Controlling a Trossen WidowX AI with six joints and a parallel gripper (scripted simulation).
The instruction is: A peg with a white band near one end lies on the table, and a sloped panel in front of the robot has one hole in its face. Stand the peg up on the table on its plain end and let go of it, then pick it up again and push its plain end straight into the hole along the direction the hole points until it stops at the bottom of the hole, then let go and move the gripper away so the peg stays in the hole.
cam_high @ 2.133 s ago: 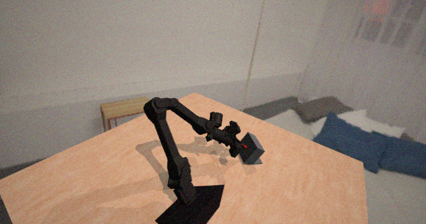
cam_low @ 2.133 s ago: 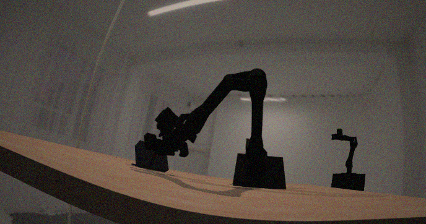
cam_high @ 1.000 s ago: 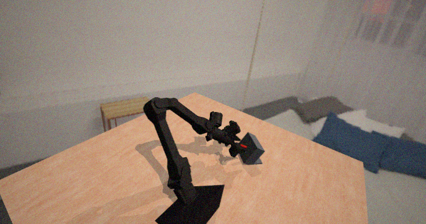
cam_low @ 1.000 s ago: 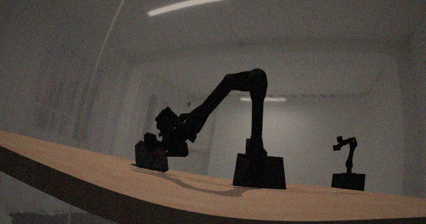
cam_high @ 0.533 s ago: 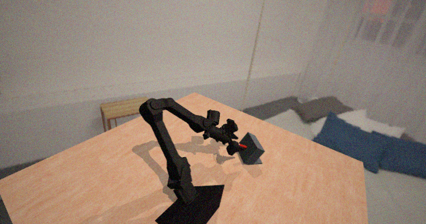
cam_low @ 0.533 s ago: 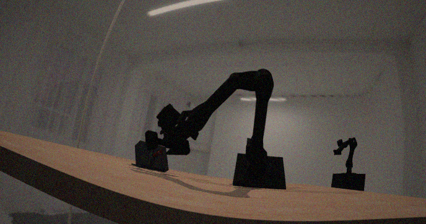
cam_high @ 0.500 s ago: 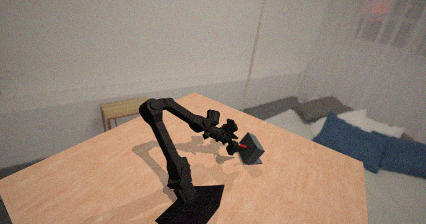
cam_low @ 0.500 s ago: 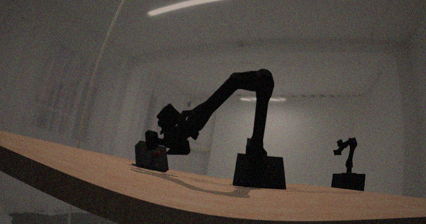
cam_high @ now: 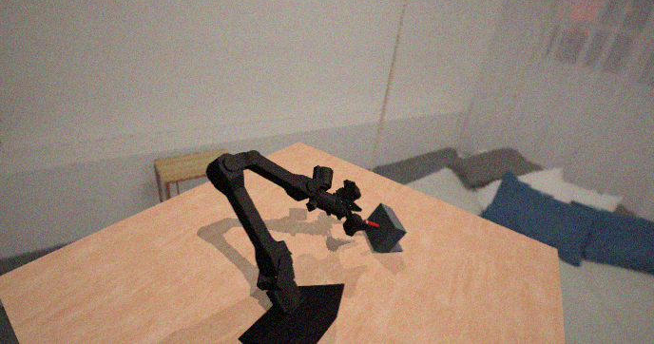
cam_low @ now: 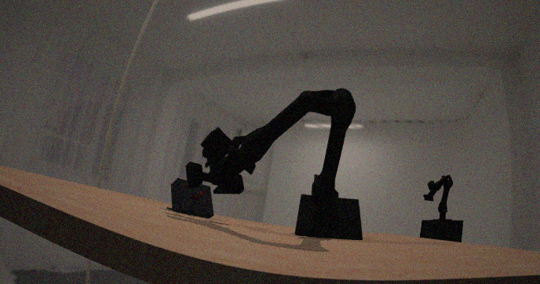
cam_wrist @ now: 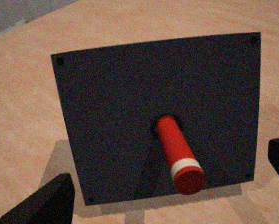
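My gripper tip is now 10 mm short of the red peg, 20 mm to the left of it and 20 mm above it. Round my gripper tip: sloped panel (50 mm ahead, 50 mm to the right, 40 mm below).
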